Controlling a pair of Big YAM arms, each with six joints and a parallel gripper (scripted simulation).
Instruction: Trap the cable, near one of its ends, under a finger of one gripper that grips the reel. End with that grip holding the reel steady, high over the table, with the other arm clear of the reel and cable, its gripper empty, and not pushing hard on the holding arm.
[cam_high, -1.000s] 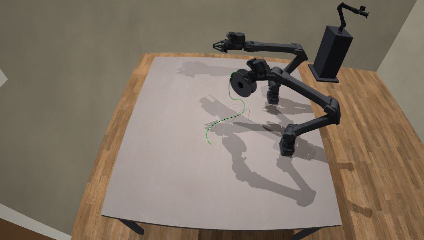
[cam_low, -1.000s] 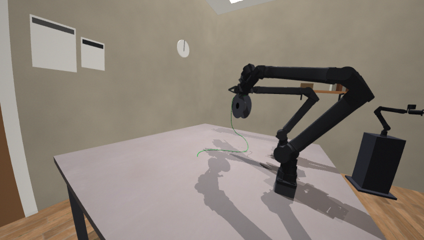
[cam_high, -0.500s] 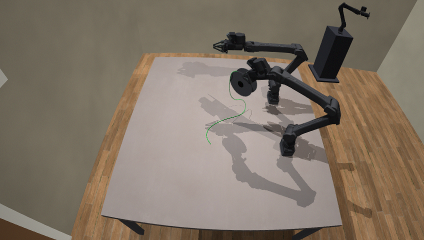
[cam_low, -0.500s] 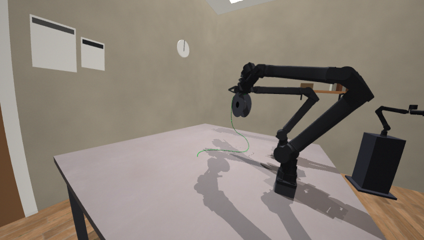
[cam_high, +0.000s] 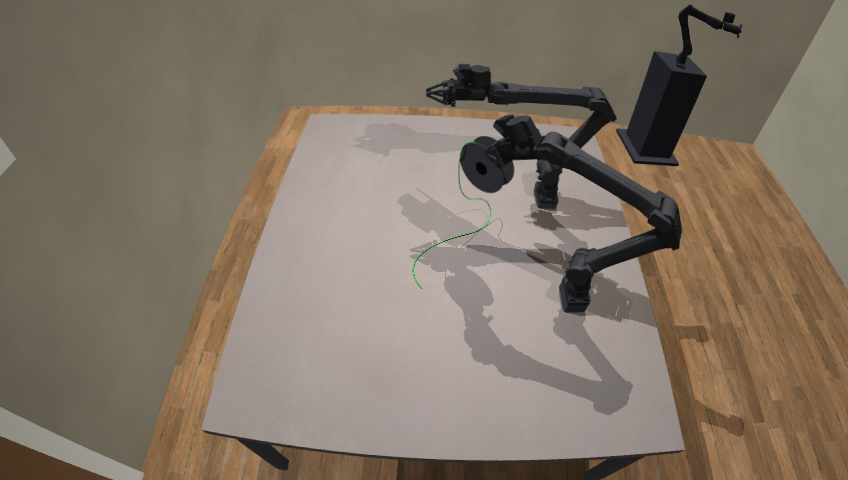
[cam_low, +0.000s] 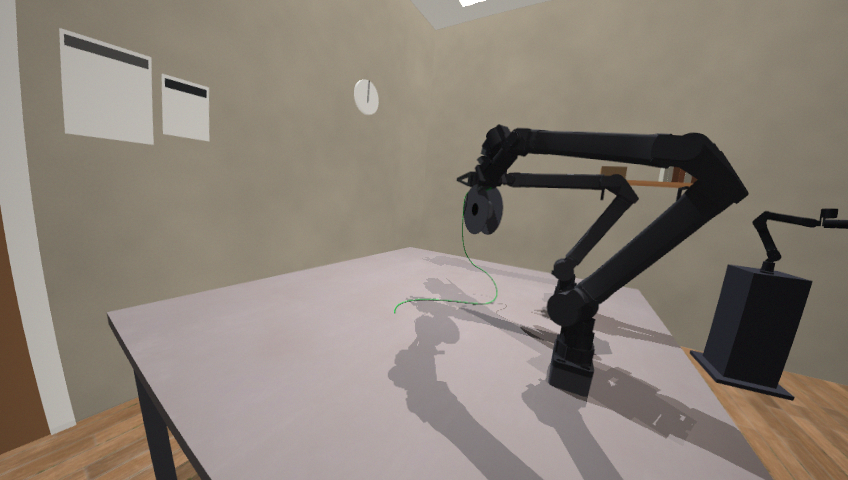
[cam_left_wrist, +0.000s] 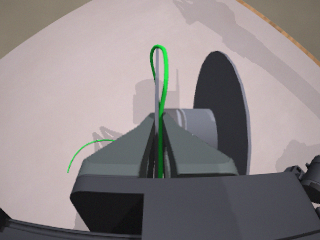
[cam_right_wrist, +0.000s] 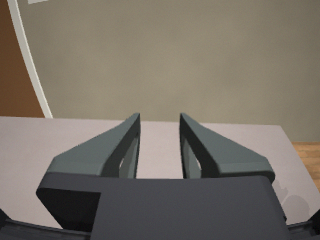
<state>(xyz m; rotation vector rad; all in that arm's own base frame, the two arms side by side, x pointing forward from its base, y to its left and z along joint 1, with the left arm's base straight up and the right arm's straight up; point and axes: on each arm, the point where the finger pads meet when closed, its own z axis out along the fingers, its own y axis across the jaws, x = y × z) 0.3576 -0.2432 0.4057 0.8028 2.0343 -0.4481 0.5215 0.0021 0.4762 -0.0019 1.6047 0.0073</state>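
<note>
My left hand is 10 mm past the dark reel, 30 mm to the left of it and 70 mm above it.
</note>
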